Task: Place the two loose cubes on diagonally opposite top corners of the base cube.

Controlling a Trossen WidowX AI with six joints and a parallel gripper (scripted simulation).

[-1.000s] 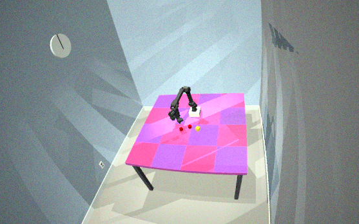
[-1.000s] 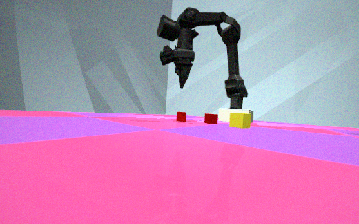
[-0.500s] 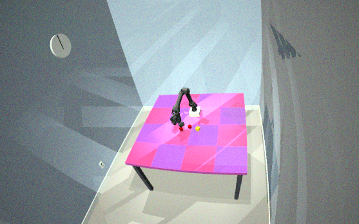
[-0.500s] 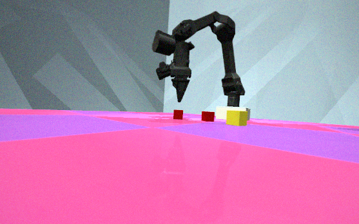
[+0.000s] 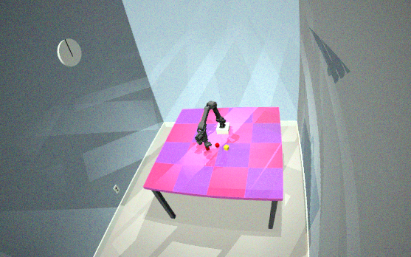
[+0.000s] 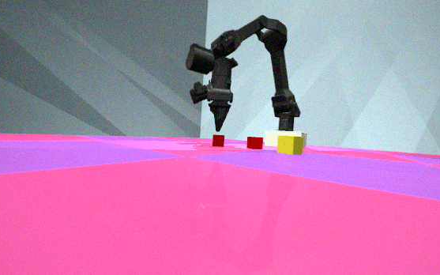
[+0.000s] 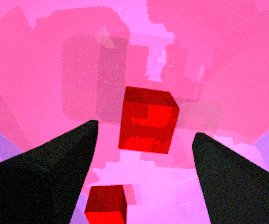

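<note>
My gripper tip is 20 cm to the right of the yellow cube, 2 cm past it and 2 cm above it.
</note>
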